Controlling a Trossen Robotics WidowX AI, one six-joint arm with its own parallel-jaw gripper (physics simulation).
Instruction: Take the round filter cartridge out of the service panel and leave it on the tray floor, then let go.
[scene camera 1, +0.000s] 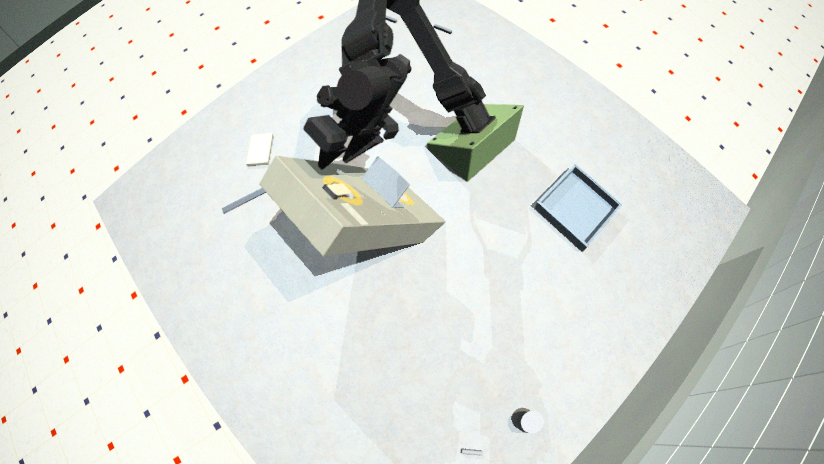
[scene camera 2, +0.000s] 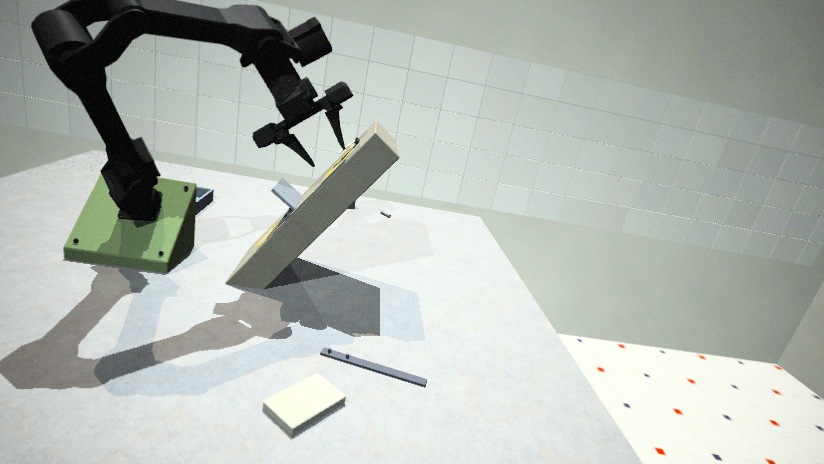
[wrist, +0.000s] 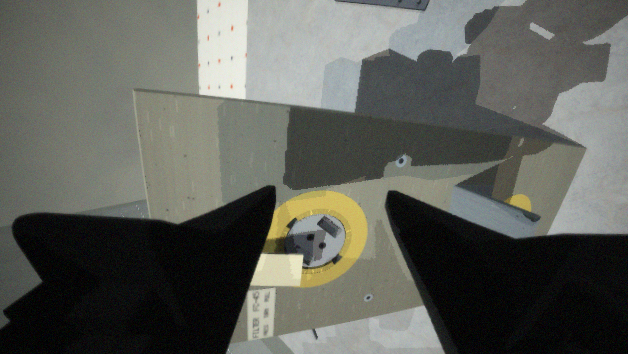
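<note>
The tilted beige service panel has a round grey cartridge seated inside a yellow ring. A cream tab overlaps the ring's lower left in the wrist view. My gripper is open and empty. Its tips are just off the panel face; in the wrist view they are above the cartridge, the gap between them offset to its right. The blue tray stands apart, beyond the green base. Its floor shows in scene camera 1.
A blue-grey flap sticks out from the panel, beside a second yellow ring. The green arm base stands nearby. A cream block, a grey bar and a white cylinder are on the table.
</note>
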